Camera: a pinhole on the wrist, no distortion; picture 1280 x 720 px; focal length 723.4 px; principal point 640.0 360.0 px. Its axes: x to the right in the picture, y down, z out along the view. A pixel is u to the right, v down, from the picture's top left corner.
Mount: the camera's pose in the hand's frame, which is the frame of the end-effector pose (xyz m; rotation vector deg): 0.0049 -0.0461 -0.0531 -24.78 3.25 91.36
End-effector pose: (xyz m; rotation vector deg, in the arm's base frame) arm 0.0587 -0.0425 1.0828 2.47 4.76 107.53
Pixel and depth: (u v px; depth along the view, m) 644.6 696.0 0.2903
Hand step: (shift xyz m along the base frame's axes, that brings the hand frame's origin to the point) 0.0431 -0.1889 0.1887
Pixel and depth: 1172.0 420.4 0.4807
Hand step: -0.3426 -0.2641 0.3088
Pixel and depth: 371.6 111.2 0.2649
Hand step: 0.0591 0.0542 0.2371
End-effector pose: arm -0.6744 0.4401 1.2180 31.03 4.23 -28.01
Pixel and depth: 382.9 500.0 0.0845
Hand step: -0.0528 -0.0404 0.0079
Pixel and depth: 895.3 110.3 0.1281
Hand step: 0.0292 -0.0099 0.0677
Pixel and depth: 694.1 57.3 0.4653
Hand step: 0.1141 -0.1402 0.4028
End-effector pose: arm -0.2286 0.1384 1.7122 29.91 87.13 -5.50
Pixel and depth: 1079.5 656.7 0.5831
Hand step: 0.4409 0.1751 0.4623
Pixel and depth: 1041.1 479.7 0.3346
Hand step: 0.2485 0.0946 0.1785
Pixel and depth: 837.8 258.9 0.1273
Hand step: 0.0628 -0.0011 0.0131
